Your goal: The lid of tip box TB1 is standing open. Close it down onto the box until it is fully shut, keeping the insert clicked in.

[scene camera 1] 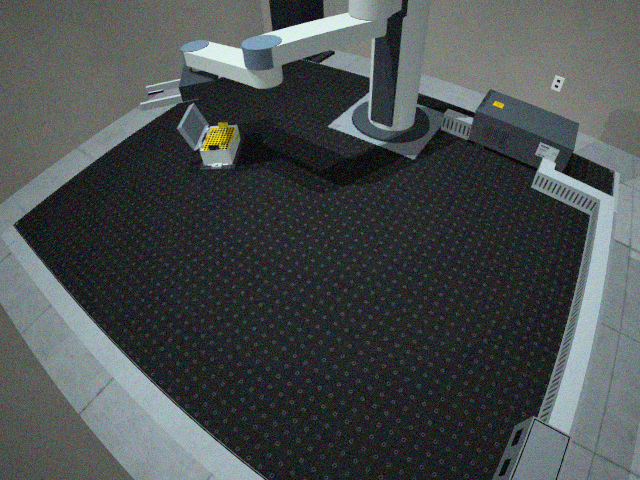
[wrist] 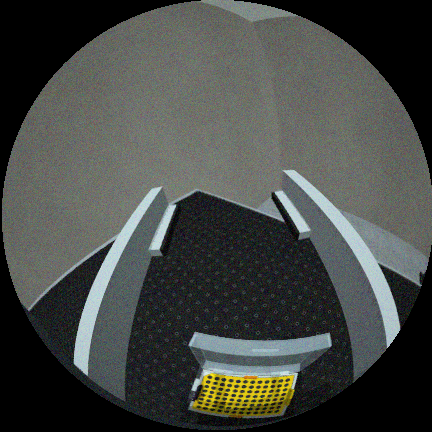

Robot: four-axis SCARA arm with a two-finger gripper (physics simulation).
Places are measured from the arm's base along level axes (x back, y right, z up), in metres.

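Pixels of known places: gripper, fingertip midpoint: point(scene camera 1: 144, 98) point(wrist: 223, 189); arm's base at its link origin: point(scene camera 1: 390, 123).
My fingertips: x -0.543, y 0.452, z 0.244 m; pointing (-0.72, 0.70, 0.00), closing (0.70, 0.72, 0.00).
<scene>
For each thing: its top centre in the pictures, then the offset to it from my fingertips. "*": a spot on its surface instead.
- Tip box TB1 at its top centre: point(wrist: 243, 399) point(scene camera 1: 218, 136) dz -0.165, dx +0.122, dy -0.118 m
- grey translucent lid at its top centre: point(wrist: 262, 363) point(scene camera 1: 189, 111) dz -0.078, dx +0.086, dy -0.062 m
- dark grey unit at a spot on its surface: point(scene camera 1: 522, 126) * dz -0.116, dx +0.591, dy -0.844 m
- slotted pale rail at a spot on its surface: point(scene camera 1: 566, 188) * dz -0.184, dx +0.493, dy -1.021 m
- pale case at a spot on its surface: point(scene camera 1: 537, 454) * dz -0.156, dx -0.202, dy -1.111 m
Tip box TB1 point(scene camera 1: 218, 156) stands at the back left of the dark deck, with its yellow perforated insert point(scene camera 1: 219, 138) point(wrist: 245, 395) inside. The insert looks level; whether it is clicked in cannot be told. The grey translucent lid point(scene camera 1: 193, 126) point(wrist: 260, 346) stands open, tilted up and back from the box's left edge in the scene view. My gripper point(scene camera 1: 145, 96) point(wrist: 223, 189) is shut as far as told, with a gap between its fingers and nothing in it. It is above and beyond the lid's side of the box, apart from the lid. The box's underside is hidden in the wrist view.
The arm's column point(scene camera 1: 408, 77) rises at the back, and its links reach left behind and above the box. A dark grey unit point(scene camera 1: 522, 126) stands at the back right. A slotted pale rail point(scene camera 1: 566, 188) runs along the right edge. A pale case point(scene camera 1: 537, 454) sits at the bottom right.
</scene>
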